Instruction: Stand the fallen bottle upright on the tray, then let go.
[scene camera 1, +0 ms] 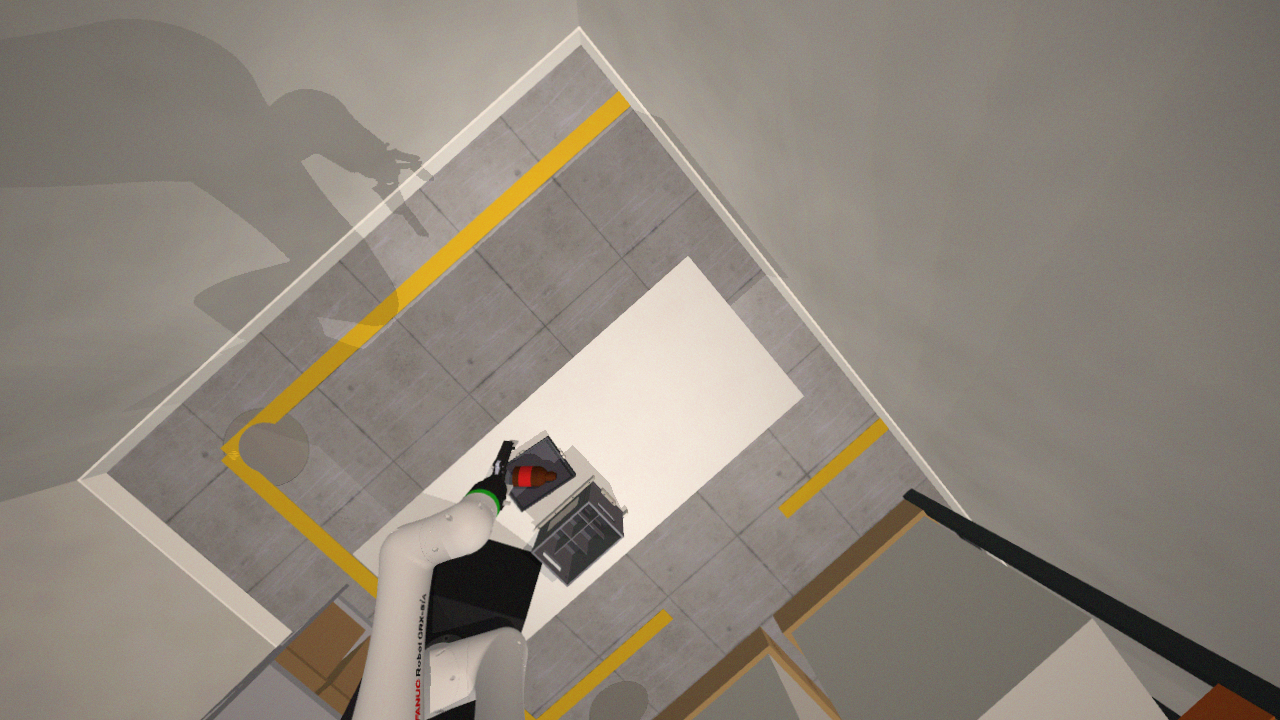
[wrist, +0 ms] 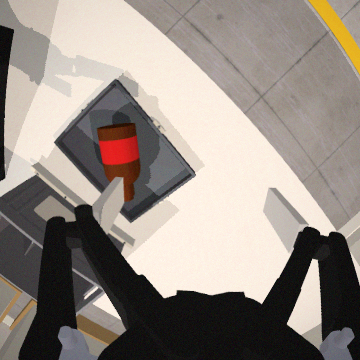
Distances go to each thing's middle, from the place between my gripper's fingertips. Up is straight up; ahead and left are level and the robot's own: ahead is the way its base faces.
My hand is 70 mm past the brown bottle [scene camera 1: 523, 476], 120 mm to the left of it and 220 mm above it.
